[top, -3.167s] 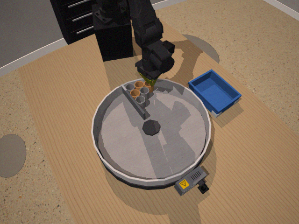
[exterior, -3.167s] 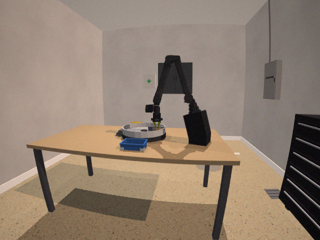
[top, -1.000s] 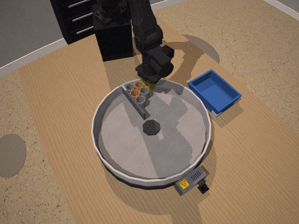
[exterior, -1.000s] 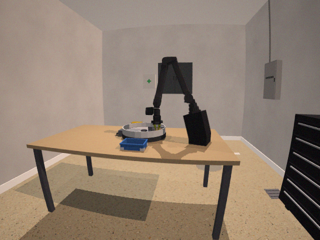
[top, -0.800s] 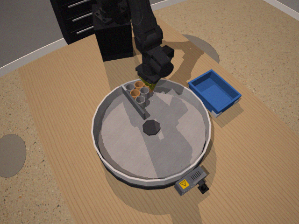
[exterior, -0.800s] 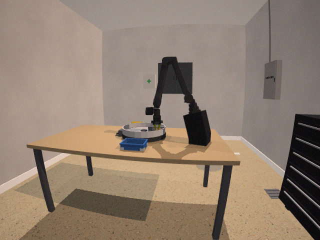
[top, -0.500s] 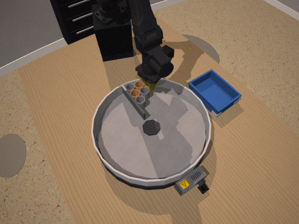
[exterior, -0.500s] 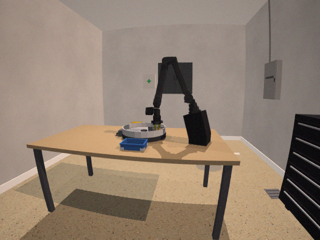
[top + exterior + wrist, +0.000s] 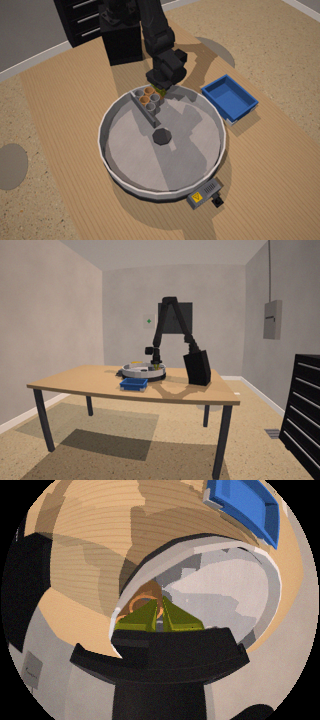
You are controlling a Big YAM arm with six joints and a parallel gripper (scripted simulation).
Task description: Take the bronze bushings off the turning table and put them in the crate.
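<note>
The crate lies 21 cm to the left of my hand, 18 cm ahead of it and 6 cm below it. Also, from my hand: grey turning table 12 cm to the right, 12 cm ahead, 3 cm below.
</note>
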